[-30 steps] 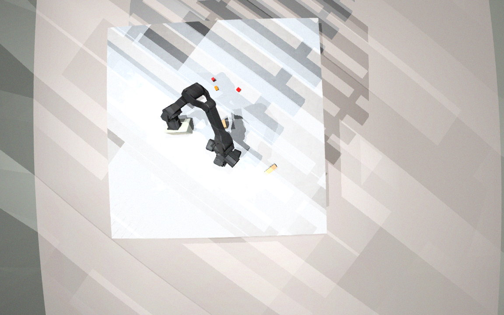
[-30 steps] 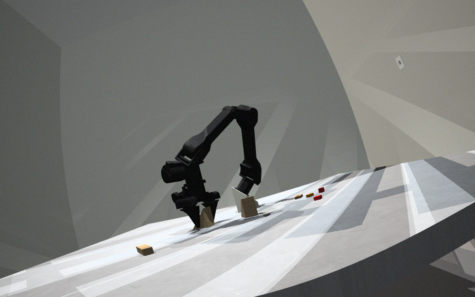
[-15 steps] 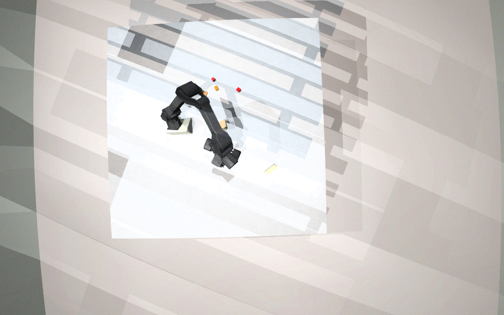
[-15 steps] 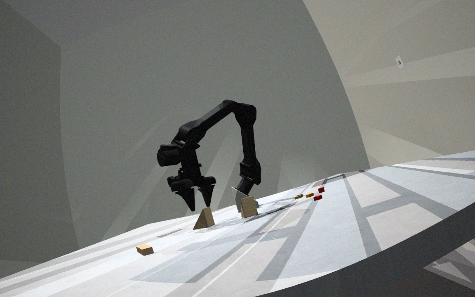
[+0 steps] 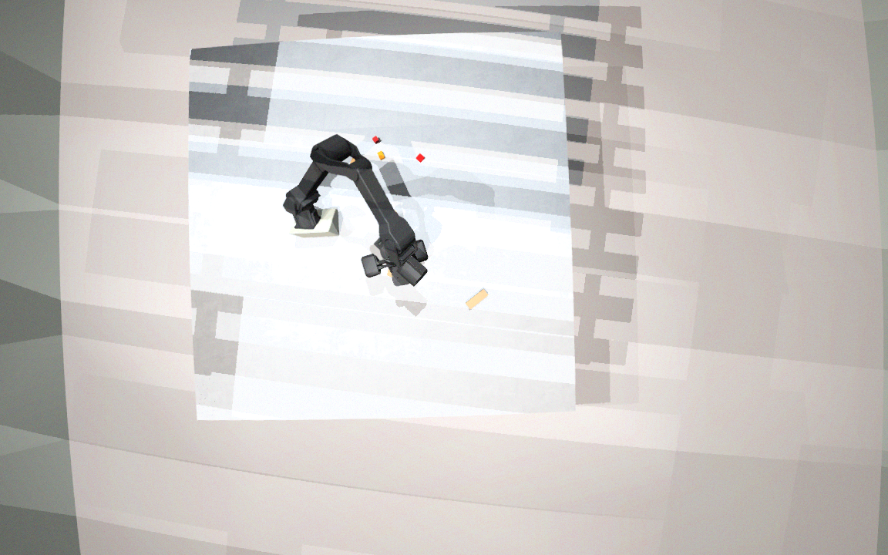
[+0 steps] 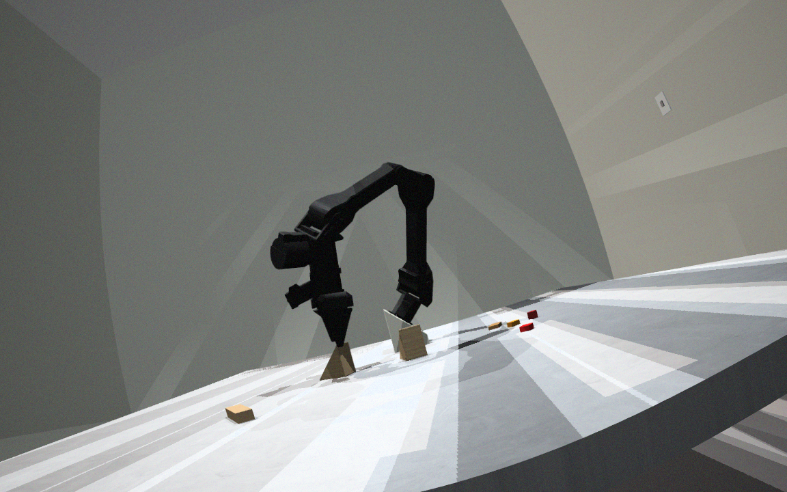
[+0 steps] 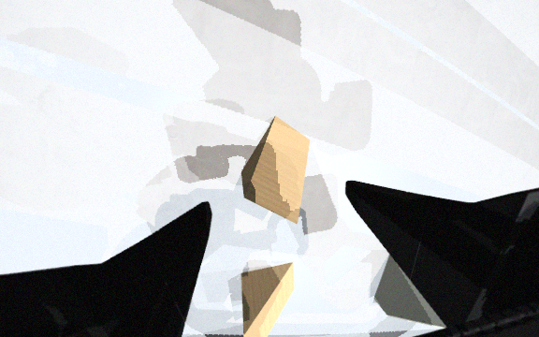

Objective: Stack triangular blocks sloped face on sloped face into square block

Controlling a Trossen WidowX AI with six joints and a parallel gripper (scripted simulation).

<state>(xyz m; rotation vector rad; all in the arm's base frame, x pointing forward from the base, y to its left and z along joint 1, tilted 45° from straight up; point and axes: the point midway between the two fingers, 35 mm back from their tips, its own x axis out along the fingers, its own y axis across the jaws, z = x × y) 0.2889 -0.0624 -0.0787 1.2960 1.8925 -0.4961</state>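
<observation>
Right now the tan wooden triangular block is 5 cm below my gripper tip. The rest, counted from my gripper tip: orange piece: 35 cm to the left, 9 cm behind, 6 cm below; then low tan block: 26 cm ahead, 10 cm to the right, 6 cm below.
</observation>
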